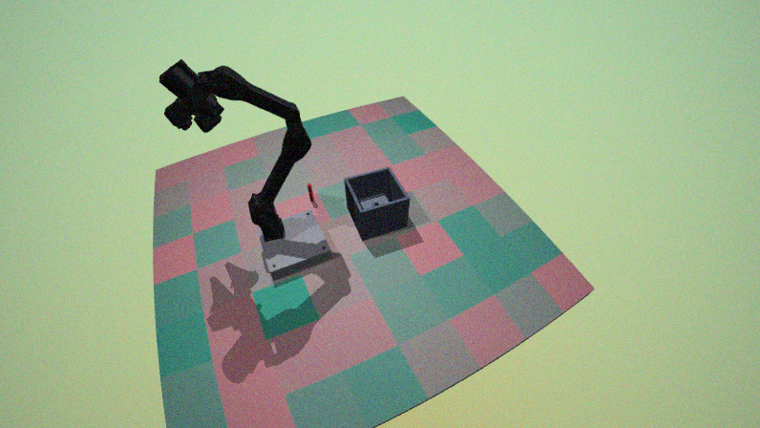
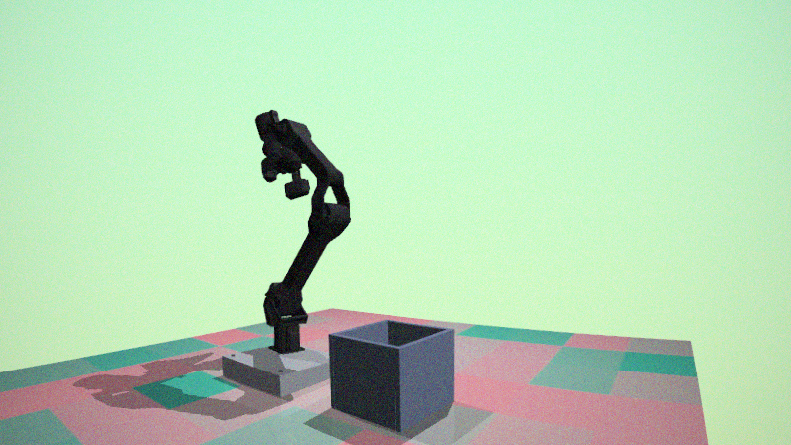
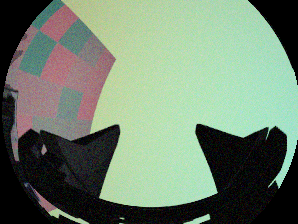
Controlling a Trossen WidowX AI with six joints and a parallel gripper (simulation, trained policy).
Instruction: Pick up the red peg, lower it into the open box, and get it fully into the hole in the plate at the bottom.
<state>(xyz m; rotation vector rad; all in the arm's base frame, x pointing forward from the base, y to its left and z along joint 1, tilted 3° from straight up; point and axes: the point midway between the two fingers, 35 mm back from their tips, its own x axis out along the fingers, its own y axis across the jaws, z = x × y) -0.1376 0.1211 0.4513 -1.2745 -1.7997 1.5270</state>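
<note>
My gripper tip is now 300 mm short of the red peg, 30 mm to the left of it and 440 mm above it.
</note>
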